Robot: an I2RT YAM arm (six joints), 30 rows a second.
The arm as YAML. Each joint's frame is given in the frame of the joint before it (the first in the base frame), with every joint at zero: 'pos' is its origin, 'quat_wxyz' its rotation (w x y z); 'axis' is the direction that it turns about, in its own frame. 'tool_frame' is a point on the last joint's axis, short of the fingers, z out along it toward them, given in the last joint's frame.
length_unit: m
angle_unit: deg
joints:
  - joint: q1
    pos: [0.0, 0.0, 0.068]
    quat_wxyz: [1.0, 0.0, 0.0, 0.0]
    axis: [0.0, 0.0, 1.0]
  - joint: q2
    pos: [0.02, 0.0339, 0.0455]
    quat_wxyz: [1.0, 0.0, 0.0, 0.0]
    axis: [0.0, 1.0, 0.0]
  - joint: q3
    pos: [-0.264, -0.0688, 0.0]
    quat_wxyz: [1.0, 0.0, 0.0, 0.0]
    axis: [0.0, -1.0, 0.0]
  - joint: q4
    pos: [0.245, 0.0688, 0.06]
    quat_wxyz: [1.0, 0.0, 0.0, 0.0]
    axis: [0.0, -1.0, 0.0]
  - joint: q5
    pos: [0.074, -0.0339, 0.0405]
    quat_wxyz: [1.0, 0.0, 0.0, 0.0]
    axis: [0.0, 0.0, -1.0]
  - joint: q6
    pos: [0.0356, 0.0, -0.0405]
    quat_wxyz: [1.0, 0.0, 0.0, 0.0]
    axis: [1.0, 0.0, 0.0]
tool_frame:
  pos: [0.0, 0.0, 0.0]
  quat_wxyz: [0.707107, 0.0, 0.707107, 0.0]
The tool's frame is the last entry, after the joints.
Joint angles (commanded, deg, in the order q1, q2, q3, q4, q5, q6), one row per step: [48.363 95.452 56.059 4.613 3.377 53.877]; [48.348 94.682 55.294 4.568 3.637 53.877]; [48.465 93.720 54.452 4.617 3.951 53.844]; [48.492 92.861 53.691 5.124 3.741 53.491]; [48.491 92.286 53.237 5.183 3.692 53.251]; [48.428 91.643 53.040 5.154 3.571 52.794]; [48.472 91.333 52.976 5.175 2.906 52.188]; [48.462 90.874 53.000 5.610 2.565 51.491]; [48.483 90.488 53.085 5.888 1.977 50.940]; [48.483 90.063 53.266 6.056 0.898 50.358]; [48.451 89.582 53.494 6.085 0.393 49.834]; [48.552 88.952 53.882 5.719 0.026 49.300]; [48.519 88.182 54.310 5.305 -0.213 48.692]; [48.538 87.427 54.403 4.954 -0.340 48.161]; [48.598 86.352 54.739 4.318 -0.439 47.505]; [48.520 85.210 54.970 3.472 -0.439 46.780]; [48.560 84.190 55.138 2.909 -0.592 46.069]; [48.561 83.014 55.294 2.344 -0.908 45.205]
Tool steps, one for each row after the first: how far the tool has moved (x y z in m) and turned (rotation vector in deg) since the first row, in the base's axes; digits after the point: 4 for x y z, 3 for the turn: [-0.0022 -0.0028 0.0003 -0.128 -0.084 -0.228]; [-0.0053 -0.0055 0.0014 -0.140 -0.349 -0.351]; [-0.0075 -0.0076 0.0029 0.184 -0.863 0.046]; [-0.0090 -0.0093 0.0038 0.195 -1.100 0.220]; [-0.0099 -0.0107 0.0063 0.280 -1.591 0.511]; [-0.0109 -0.0108 0.0078 0.373 -1.848 1.442]; [-0.0112 -0.0109 0.0112 0.768 -2.738 2.092]; [-0.0116 -0.0107 0.0144 1.217 -3.340 2.896]; [-0.0122 -0.0103 0.0181 1.849 -3.801 4.108]; [-0.0125 -0.0105 0.0222 2.266 -4.438 4.773]; [-0.0136 -0.0104 0.0274 2.566 -5.079 5.458]; [-0.0141 -0.0111 0.0335 2.859 -5.915 5.934]; [-0.0155 -0.0123 0.0377 2.951 -6.547 6.327]; [-0.0173 -0.0138 0.0447 3.157 -7.464 6.790]; [-0.0189 -0.0163 0.0510 3.096 -8.291 7.067]; [-0.0210 -0.0182 0.0566 3.177 -9.127 7.577]; [-0.0233 -0.0205 0.0630 3.324 -10.115 8.253]
